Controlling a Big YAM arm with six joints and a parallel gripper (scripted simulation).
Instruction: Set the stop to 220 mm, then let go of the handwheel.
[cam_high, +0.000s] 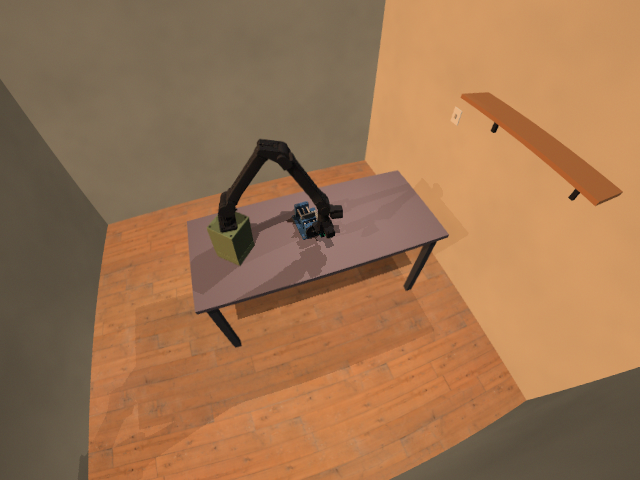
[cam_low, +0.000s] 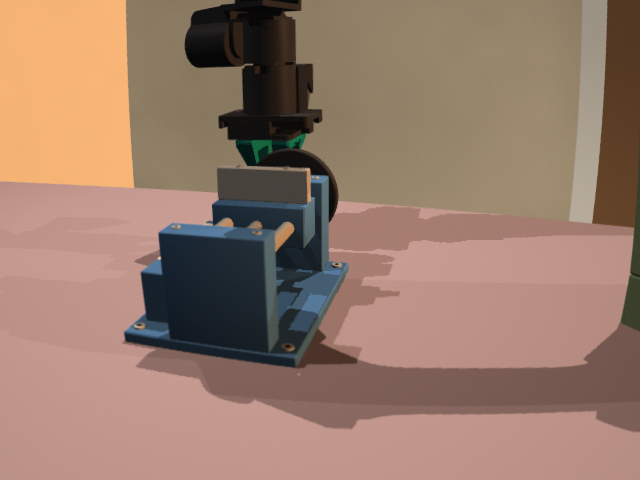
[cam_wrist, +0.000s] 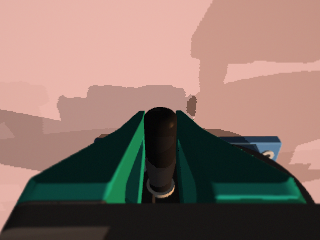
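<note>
My hand is 30 mm past the grey stop plate, 130 mm to the right of it and 30 mm below it. The rest, counted from my hand: black crank handle 10 mm to the left.
</note>
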